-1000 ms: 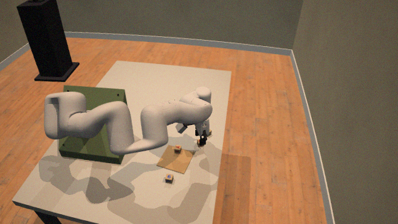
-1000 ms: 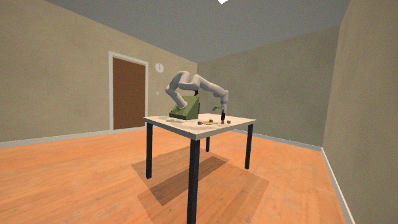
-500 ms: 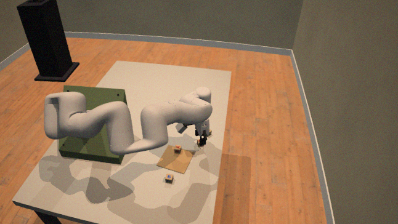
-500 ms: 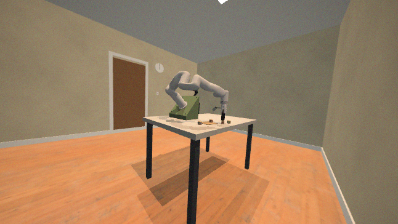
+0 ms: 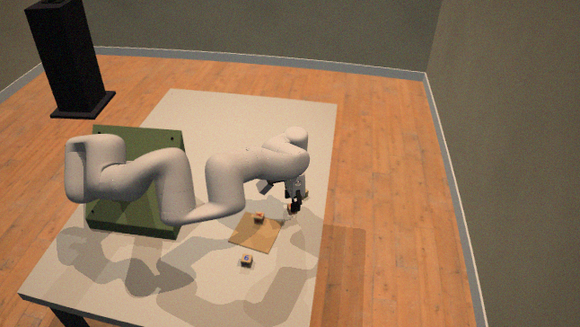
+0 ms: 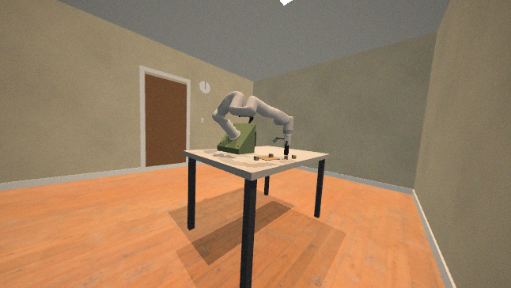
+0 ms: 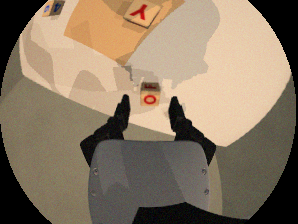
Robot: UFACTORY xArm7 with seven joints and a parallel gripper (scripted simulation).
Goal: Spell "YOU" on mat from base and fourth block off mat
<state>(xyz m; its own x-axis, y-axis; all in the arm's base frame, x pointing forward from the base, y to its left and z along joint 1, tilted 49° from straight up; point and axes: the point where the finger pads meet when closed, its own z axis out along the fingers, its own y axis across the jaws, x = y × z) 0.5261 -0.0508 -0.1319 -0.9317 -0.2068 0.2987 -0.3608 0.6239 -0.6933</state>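
Now: hand 4 cm above the red block. Round my hand: tan mat (11 cm behind, 10 cm to the right, 5 cm below).
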